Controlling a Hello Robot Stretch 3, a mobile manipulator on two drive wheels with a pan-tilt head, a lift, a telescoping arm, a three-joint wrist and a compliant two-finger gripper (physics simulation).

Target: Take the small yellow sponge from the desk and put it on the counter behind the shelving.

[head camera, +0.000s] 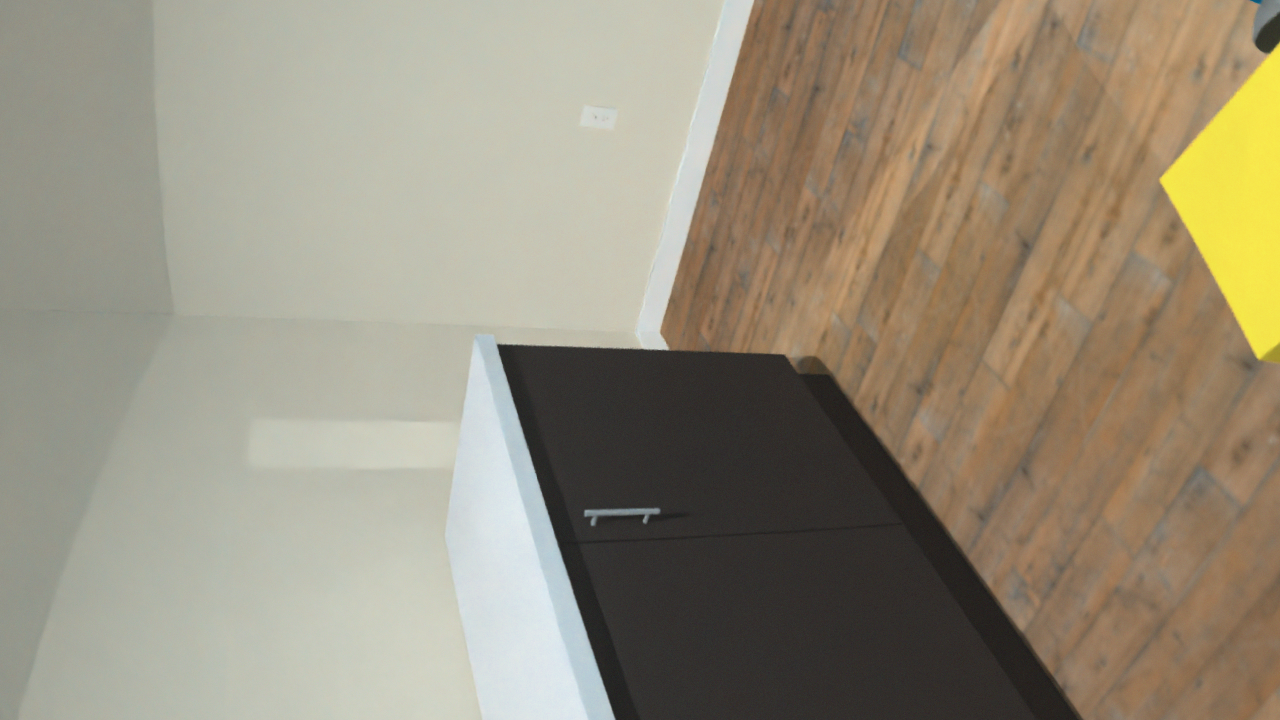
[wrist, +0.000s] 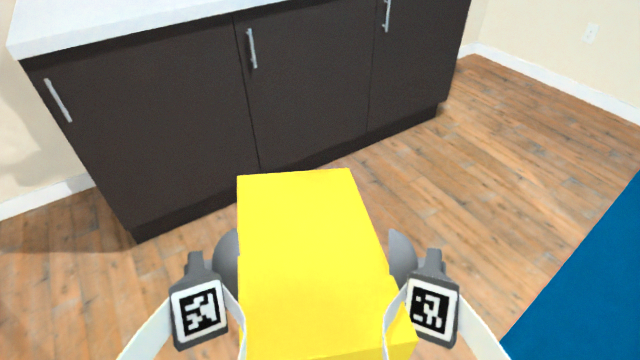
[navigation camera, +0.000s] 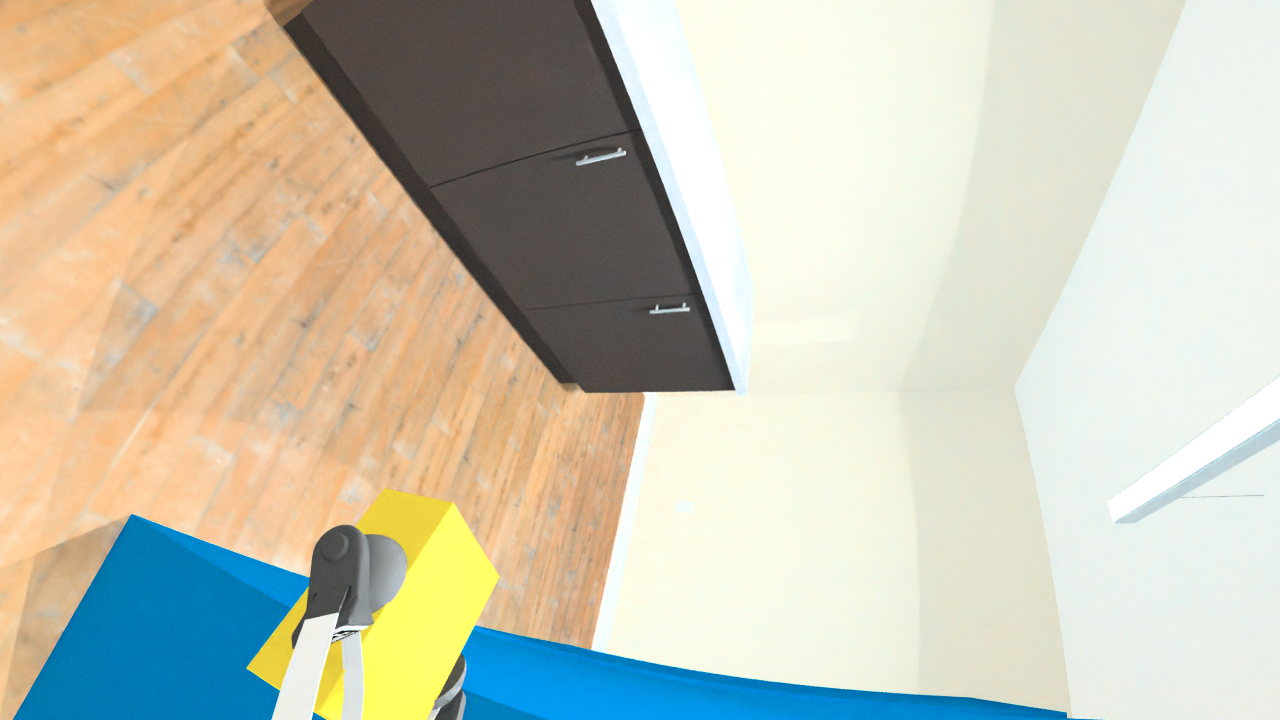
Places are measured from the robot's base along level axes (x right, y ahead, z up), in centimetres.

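Where they show: gripper, fingertip midpoint: (wrist: 314, 256) (navigation camera: 403, 599).
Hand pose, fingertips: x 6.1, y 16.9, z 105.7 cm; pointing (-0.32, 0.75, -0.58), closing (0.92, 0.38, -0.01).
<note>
After its pixels a point has its place.
A yellow sponge (head camera: 1239, 205) @[x 5.1, y 18.9, z 108.3 cm] (navigation camera: 420, 600) @[x 4.8, y 15.6, z 108.6 cm] (wrist: 310, 260) @[x 6.9, y 14.9, z 108.6 cm] is between the two rounded fingertips of my gripper (navigation camera: 418, 631) @[x 6.1, y 16.9, z 105.7 cm] (wrist: 314, 256) @[x 6.1, y 16.9, z 105.7 cm], which is shut on it. The sponge is held in the air above the wood floor, apart from the counter. The counter (head camera: 501, 519) @[x -23.1, y 173.1, z 91.0 cm] (navigation camera: 680, 134) @[x -64.7, y 121.1, z 91.0 cm] (wrist: 125, 15) @[x -79.0, y 80.8, z 91.0 cm] has a white top over dark cabinet doors and stands beyond the sponge in the wrist view. In the head camera view the sponge is cut off at the right edge. The desk cannot be made out for certain.
A large blue panel (navigation camera: 161, 617) @[x 30.8, y 22.1, z 37.2 cm] (wrist: 590, 280) @[x 24.0, y 27.1, z 97.8 cm] lies at the bottom of the navigation view and at the right of the wrist view. Metal handles stick out from the cabinet doors. Beige walls meet behind the counter. A white beam (navigation camera: 1199, 458) @[x 21.6, y 112.4, z 207.8 cm] shows at the navigation view's right.
</note>
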